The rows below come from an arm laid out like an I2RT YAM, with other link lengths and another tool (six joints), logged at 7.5 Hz.
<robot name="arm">
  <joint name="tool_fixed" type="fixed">
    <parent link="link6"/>
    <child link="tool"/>
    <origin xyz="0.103 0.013 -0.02" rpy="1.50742 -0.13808 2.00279"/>
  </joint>
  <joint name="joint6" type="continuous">
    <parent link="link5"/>
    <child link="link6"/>
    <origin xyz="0.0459 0 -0.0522" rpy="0 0 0"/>
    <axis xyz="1 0 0"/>
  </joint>
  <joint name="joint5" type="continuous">
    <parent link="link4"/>
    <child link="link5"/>
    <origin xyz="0.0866 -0.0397 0.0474" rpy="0 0 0"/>
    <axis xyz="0 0 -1"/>
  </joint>
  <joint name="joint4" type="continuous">
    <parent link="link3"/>
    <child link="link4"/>
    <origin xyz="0.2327 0.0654 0.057" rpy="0 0 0"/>
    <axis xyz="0 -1 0"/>
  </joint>
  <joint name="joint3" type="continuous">
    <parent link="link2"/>
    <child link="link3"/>
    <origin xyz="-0.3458 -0.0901 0" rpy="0 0 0"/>
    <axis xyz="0 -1 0"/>
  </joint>
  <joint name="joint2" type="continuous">
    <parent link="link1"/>
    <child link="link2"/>
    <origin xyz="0.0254 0.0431 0.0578" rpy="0 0 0"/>
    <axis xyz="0 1 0"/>
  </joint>
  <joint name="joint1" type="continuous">
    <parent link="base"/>
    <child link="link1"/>
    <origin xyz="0 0 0.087" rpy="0 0 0"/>
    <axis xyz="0 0 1"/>
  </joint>
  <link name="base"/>
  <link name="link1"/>
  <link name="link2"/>
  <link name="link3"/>
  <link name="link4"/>
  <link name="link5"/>
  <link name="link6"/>
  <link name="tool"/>
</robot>
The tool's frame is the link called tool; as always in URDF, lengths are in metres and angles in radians. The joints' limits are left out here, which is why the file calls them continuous.
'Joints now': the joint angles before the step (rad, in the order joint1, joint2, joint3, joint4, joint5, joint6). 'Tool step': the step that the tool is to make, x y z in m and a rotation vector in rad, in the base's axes. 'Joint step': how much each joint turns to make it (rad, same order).
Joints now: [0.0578 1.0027 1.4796 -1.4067 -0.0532 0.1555]
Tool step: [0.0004 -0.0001 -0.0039 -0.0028 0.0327 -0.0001]
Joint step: [0.0000 0.0157 -0.0001 -0.0171 0.0008 -0.0004]
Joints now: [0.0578 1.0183 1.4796 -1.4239 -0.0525 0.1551]
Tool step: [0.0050 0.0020 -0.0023 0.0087 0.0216 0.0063]
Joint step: [-0.0004 0.0214 -0.0001 0.0005 -0.0120 0.0000]
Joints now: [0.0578 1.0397 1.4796 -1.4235 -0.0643 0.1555]
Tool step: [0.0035 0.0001 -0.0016 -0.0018 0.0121 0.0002]
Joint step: [0.0004 0.0134 -0.0002 0.0014 0.0010 -0.0005]
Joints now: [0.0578 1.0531 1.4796 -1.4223 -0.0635 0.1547]
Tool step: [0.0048 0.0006 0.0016 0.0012 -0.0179 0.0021]
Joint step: [0.0018 0.0019 -0.0018 0.0217 -0.0003 -0.0002]
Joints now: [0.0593 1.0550 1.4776 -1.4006 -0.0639 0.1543]
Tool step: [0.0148 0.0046 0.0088 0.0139 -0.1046 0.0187]
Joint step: [0.0149 -0.0212 -0.0245 0.1086 -0.0078 0.0011]
